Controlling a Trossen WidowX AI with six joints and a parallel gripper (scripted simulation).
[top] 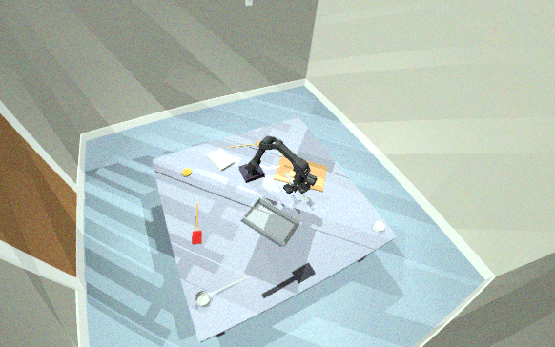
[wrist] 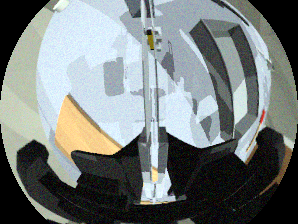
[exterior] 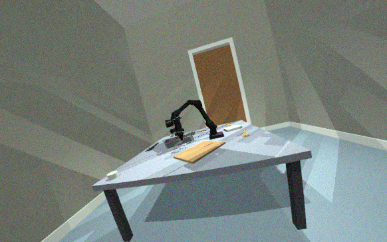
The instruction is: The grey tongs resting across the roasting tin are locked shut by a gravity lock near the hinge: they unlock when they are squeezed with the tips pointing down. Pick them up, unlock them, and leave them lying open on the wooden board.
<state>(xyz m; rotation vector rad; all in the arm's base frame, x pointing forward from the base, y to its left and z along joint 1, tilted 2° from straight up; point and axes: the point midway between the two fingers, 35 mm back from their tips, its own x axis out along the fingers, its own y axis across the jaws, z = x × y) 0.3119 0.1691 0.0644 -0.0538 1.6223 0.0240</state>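
The wooden board lies 16 cm behind my gripper tip, 16 cm to the left of it and 7 cm below it. Round my gripper tip: grey roasting tin 9 cm ahead, 23 cm to the right, 5 cm below; then white block 54 cm behind, 32 cm to the right, 6 cm below; then black spatula 46 cm ahead, 30 cm to the right, 7 cm below.
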